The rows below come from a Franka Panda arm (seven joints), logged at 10 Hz.
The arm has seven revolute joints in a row. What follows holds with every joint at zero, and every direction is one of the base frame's.
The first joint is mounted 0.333 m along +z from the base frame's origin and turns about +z.
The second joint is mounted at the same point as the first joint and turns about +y.
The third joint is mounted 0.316 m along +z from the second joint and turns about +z.
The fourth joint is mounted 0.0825 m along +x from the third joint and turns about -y.
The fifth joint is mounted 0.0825 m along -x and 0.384 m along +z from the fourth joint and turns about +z.
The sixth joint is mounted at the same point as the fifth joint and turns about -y.
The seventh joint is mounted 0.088 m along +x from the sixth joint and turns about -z.
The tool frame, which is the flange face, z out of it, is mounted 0.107 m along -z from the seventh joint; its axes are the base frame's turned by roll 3.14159, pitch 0 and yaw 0 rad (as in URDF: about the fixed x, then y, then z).
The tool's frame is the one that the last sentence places.
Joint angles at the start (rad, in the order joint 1, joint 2, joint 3, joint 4, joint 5, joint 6, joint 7):
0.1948, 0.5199, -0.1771, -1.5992, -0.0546, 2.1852, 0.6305
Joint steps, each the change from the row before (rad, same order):
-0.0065, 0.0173, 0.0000, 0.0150, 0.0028, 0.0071, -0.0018
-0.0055, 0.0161, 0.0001, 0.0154, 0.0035, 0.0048, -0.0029
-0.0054, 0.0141, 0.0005, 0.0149, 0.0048, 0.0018, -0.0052
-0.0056, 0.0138, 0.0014, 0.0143, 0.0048, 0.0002, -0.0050
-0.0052, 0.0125, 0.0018, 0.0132, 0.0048, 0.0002, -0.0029
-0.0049, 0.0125, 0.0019, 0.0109, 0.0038, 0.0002, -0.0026
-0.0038, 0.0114, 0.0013, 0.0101, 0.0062, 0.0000, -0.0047
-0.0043, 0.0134, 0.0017, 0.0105, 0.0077, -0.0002, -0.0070
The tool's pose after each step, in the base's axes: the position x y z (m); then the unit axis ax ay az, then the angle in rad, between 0 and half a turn. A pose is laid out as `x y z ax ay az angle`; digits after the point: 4 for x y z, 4 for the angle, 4 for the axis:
0.6980 0.0234 0.3362 0.9593 -0.2763 0.0579 3.0404
0.7021 0.0206 0.3327 0.9589 -0.2775 0.0597 3.0420
0.7057 0.0180 0.3299 0.9587 -0.2780 0.0604 3.0444
0.7089 0.0158 0.3268 0.9586 -0.2783 0.0601 3.0467
0.7119 0.0140 0.3241 0.9583 -0.2793 0.0600 3.0497
0.7143 0.0123 0.3202 0.9582 -0.2801 0.0588 3.0513
0.7164 0.0110 0.3168 0.9582 -0.2803 0.0574 3.0547
0.7186 0.0097 0.3120 0.9585 -0.2799 0.0550 3.0586

